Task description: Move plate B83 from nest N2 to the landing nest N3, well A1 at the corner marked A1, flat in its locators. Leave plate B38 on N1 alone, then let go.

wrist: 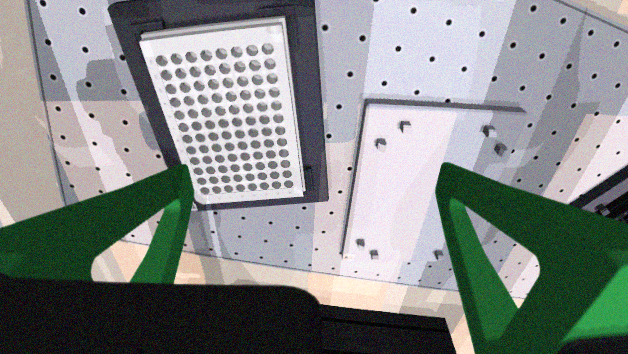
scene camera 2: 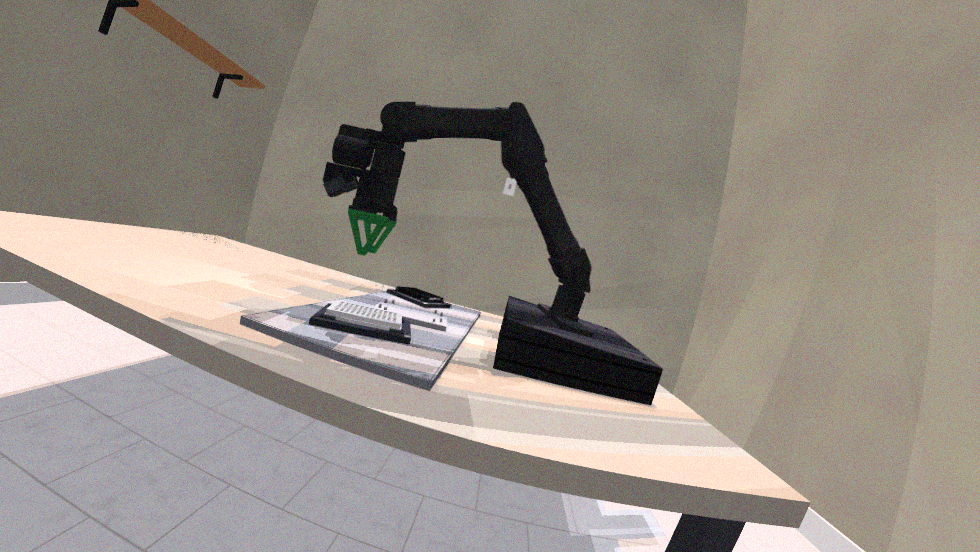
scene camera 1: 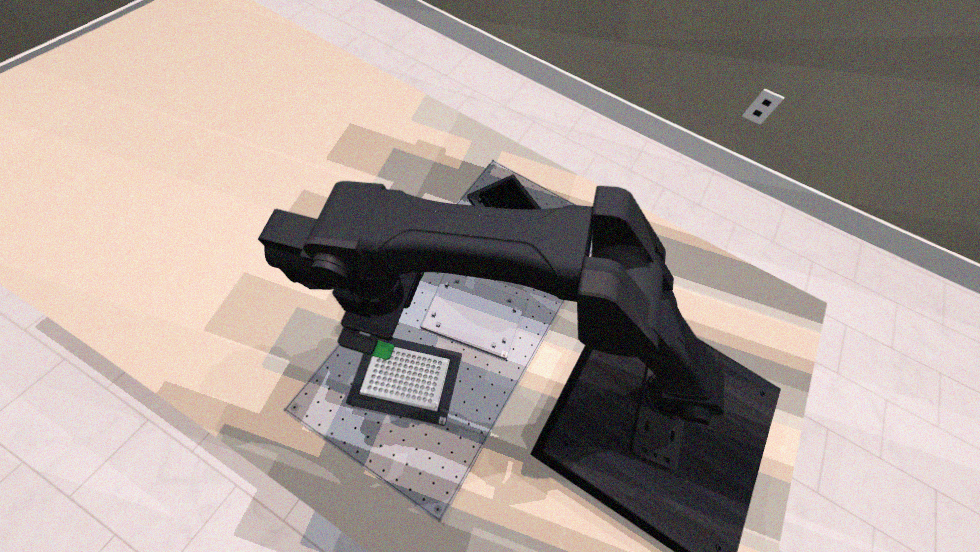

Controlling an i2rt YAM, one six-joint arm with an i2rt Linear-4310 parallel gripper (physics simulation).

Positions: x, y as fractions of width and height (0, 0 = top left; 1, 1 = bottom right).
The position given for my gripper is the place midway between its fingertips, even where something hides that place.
Note:
My gripper (scene camera 1: 0.40, 0.58) is open, with nothing in its grasp. Also in view: a white well plate (scene camera 1: 0.42, 0.69). I also see a black plate (scene camera 1: 0.52, 0.35) and a nest (scene camera 1: 0.49, 0.58).
The white well plate shows as well in the wrist view (wrist: 0.36, 0.25) and in scene camera 2 (scene camera 2: 0.35, 0.56). My gripper is seen too in the wrist view (wrist: 0.50, 0.50) and in scene camera 2 (scene camera 2: 0.38, 0.46). The nest is seen too in the wrist view (wrist: 0.63, 0.61).

